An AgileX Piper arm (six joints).
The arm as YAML. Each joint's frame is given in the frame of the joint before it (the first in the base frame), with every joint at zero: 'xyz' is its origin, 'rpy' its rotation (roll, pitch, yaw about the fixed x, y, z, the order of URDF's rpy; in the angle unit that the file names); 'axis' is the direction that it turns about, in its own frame. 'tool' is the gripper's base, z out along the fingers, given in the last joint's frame.
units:
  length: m
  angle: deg
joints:
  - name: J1
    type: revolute
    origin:
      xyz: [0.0, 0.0, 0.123]
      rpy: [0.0, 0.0, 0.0]
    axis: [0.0, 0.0, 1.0]
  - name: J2
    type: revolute
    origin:
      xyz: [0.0, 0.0, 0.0]
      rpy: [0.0, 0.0, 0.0]
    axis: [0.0, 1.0, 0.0]
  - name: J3
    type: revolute
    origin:
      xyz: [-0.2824, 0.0, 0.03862]
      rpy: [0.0, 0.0, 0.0]
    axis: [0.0, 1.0, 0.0]
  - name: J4
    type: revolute
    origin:
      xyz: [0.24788, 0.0, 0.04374]
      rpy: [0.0, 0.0, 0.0]
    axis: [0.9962, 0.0, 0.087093]
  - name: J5
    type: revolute
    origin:
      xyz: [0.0, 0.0, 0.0]
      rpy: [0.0, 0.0, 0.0]
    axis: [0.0, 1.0, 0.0]
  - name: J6
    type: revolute
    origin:
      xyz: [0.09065, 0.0, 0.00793]
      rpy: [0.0, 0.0, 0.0]
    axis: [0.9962, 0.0, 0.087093]
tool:
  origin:
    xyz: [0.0, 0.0, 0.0]
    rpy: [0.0, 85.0, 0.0]
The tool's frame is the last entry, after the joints.
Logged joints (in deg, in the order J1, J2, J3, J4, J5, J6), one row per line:
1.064 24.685 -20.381 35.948 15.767 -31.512
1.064 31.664 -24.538 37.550 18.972 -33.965
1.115 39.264 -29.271 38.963 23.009 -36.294
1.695 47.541 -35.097 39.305 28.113 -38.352
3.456 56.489 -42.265 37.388 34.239 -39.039
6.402 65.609 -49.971 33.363 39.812 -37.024
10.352 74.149 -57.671 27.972 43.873 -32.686
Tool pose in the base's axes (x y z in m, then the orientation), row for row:
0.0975 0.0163 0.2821 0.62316 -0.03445 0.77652 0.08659
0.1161 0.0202 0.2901 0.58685 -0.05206 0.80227 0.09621
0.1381 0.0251 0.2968 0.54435 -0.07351 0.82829 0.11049
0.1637 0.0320 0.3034 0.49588 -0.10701 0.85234 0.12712
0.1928 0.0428 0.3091 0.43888 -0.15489 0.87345 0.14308
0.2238 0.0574 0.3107 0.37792 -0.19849 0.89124 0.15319
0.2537 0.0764 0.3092 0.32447 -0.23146 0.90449 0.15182
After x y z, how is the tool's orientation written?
As a quaternion, w x y z.
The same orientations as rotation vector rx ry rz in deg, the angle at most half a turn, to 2 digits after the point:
-4.53 102.17 11.39
-6.95 107.14 12.85
-9.99 112.60 15.02
-14.85 118.32 17.65
-22.05 124.36 20.37
-29.07 130.52 22.43
-34.78 135.91 22.81

